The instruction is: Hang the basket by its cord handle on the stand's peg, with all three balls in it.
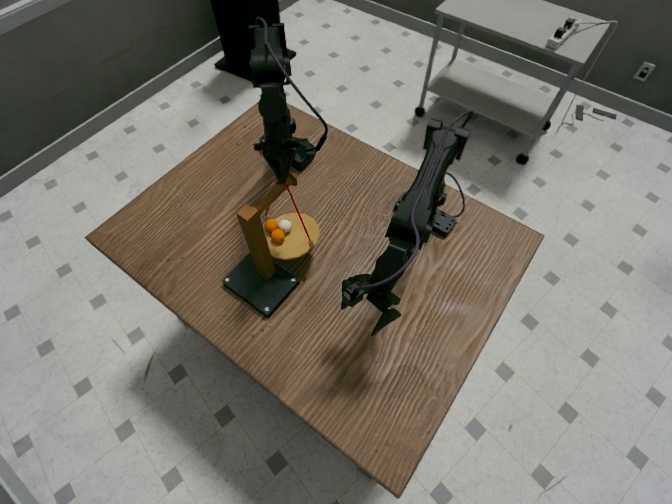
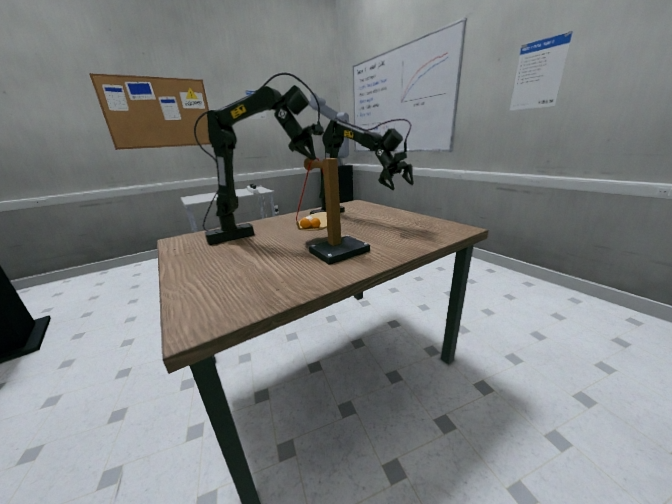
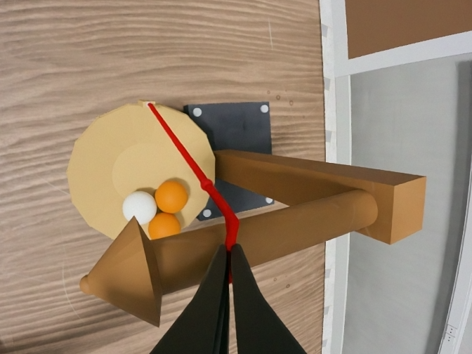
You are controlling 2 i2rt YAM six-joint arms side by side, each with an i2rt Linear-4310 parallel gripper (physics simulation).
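The tan basket [image 1: 301, 233] [image 2: 324, 218] [image 3: 100, 160] is off the table, with two orange balls [image 1: 277, 235] [image 2: 315, 222] [image 3: 171, 196] and a white ball [image 1: 284, 226] [image 3: 139, 207] together at one side of it. Its red cord handle [image 1: 298, 211] [image 2: 303, 195] [image 3: 175, 141] runs up and over the wooden peg [image 1: 271, 196] [image 2: 318, 163] [image 3: 300, 217], between its cone end and the post. My right gripper [image 1: 282, 181] [image 2: 312, 157] [image 3: 229, 253] is shut on the cord at the peg's top. My left gripper [image 1: 358, 319] [image 2: 402, 185] is open and empty above the table, well apart from the basket.
The stand's upright post [image 1: 257, 244] [image 2: 333, 203] [image 3: 300, 172] rises from a black base [image 1: 255, 287] [image 2: 347, 250] [image 3: 242, 125] close beside the basket. A grey cart [image 1: 488, 21] stands behind the table [image 1: 347, 347] [image 2: 244, 292].
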